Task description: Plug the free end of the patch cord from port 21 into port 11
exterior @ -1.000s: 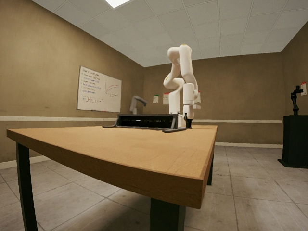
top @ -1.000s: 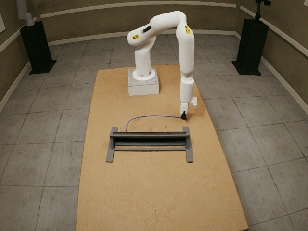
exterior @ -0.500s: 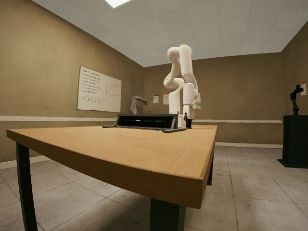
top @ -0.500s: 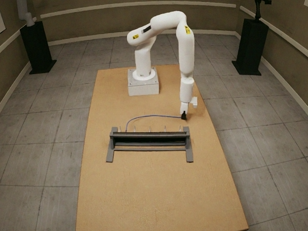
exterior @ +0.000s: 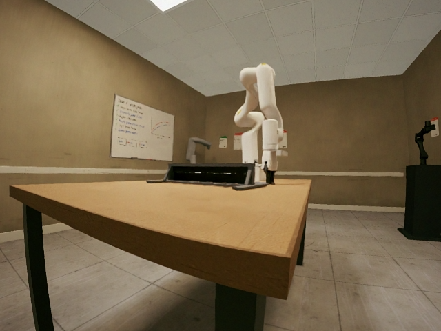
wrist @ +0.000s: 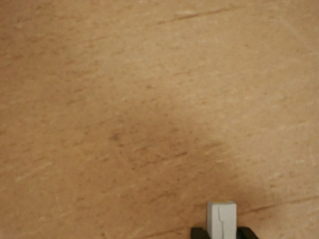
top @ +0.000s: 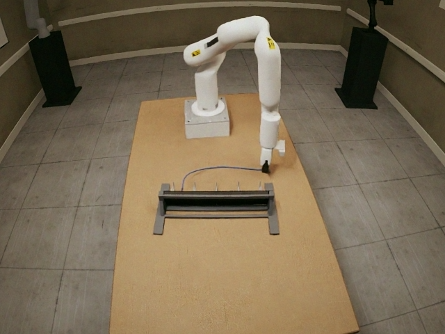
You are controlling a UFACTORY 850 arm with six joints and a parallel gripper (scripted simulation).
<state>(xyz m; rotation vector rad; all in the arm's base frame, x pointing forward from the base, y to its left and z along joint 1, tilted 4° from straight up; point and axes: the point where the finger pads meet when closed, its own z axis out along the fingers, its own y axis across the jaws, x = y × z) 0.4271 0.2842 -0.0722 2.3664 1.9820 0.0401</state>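
The white plug lies 2 cm to the left of my hand and 1 cm below it.
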